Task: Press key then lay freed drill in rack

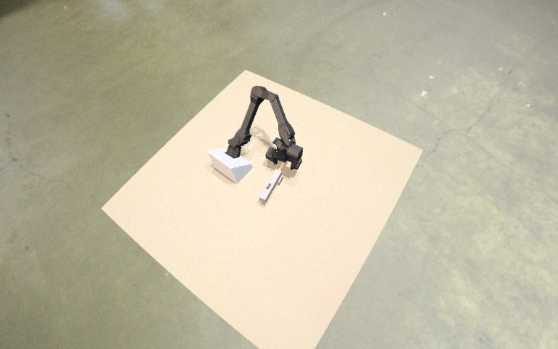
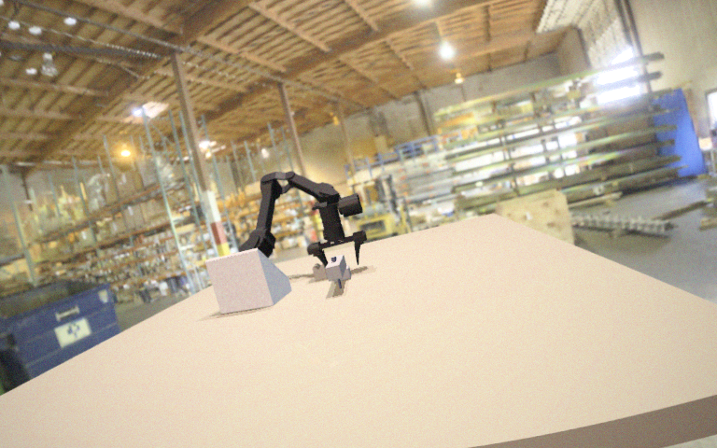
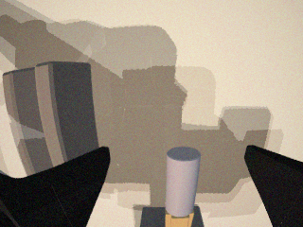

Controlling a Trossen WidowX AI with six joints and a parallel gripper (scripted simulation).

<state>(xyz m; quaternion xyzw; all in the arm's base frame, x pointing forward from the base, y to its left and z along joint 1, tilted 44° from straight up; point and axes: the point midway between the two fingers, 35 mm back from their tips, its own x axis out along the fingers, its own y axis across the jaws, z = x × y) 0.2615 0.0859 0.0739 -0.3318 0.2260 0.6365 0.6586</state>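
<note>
Right now my gripper tip is 5 cm to the left of the drill and 3 cm below it. The rest, counted from my gripper tip: rack (8 cm behind, 1 cm to the left, 1 cm above); then blue key (17 cm to the right, 4 cm above, 2 cm ahead); then housing block (14 cm to the right, 3 cm above, 2 cm ahead).
</note>
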